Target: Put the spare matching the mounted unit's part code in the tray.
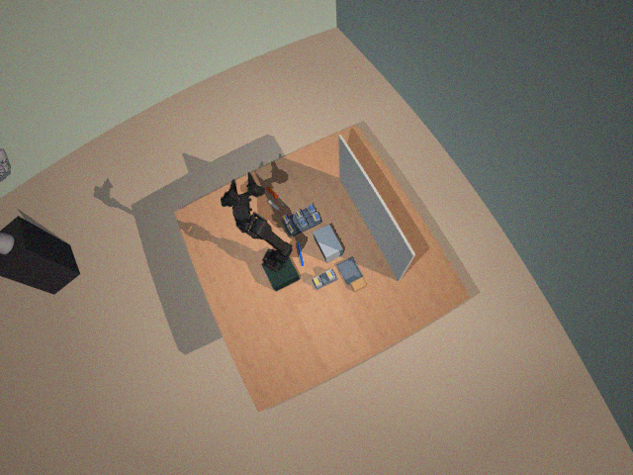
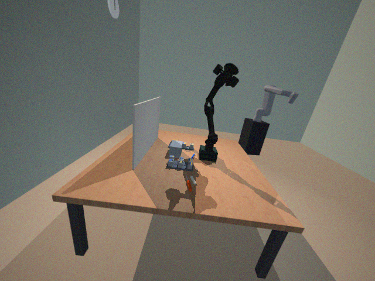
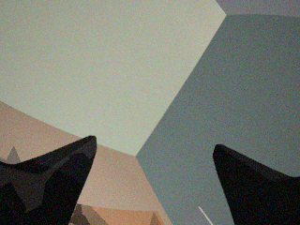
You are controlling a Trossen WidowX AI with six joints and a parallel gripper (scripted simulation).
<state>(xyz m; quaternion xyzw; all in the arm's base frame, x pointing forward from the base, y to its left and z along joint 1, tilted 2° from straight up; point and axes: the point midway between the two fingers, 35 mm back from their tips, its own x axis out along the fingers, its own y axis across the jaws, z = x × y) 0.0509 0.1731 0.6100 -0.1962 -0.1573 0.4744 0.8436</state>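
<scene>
Now: the grey spare 66 cm below my gripper tip, 13 cm ahead of it and 3 cm to the left of it. The rest, counted from my gripper tip: tall grey panel: 48 cm below, 48 cm ahead, 28 cm to the right; then blue pen: 70 cm below, 18 cm to the right, 8 cm ahead; then grey mounted unit: 66 cm below, 23 cm ahead, 22 cm to the right.
</scene>
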